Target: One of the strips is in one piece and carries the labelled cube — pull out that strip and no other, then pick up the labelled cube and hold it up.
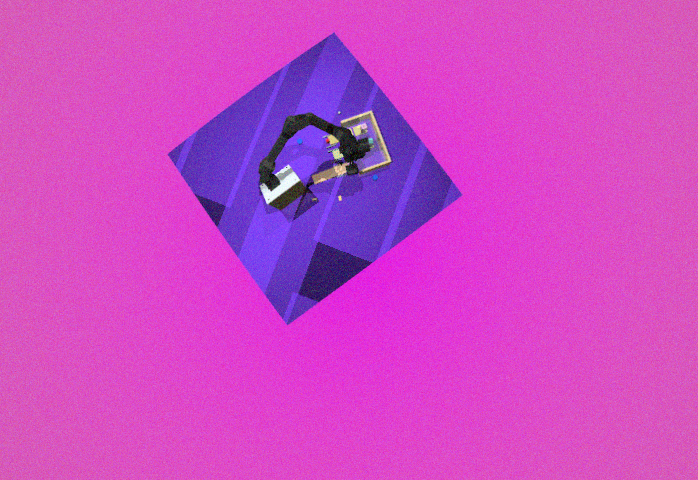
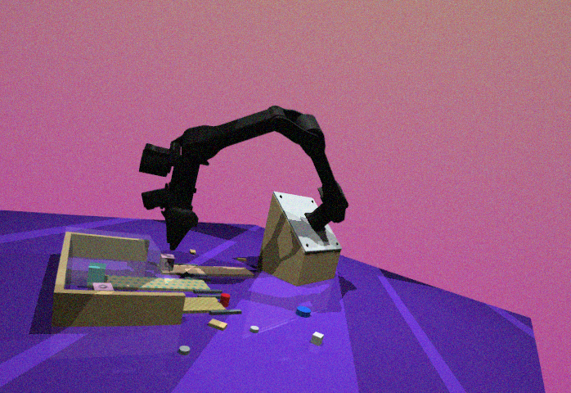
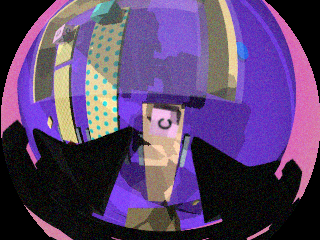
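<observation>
Right now the tan strip is 10 cm behind my gripper tip, 3 cm to the left of it and 6 cm below it. From my gripper tip the other things lie so: red cylinder: 20 cm to the left, 5 cm below.
</observation>
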